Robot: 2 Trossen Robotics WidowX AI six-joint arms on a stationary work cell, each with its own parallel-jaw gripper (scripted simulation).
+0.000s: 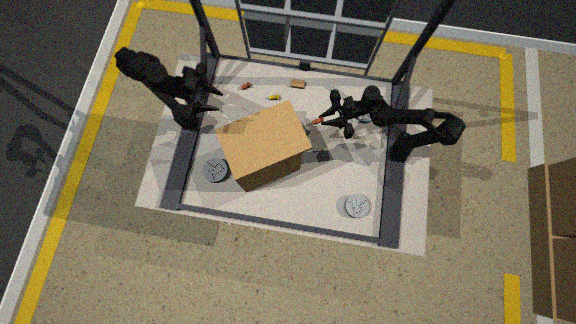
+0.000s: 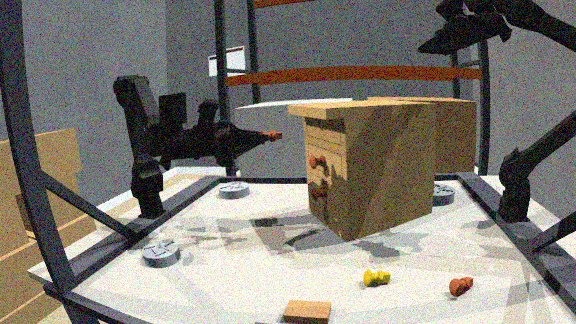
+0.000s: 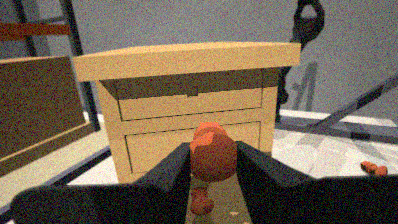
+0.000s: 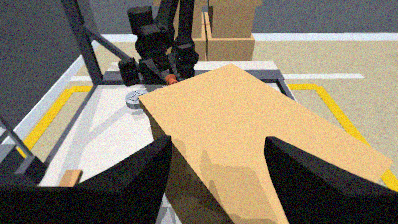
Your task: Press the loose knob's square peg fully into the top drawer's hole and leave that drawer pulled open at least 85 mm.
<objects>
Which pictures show my right gripper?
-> Image 1, image 2 and image 4 only.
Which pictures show my left gripper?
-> Image 1, image 2, image 3 and image 4: all of them.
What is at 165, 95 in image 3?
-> A drawer.
</objects>
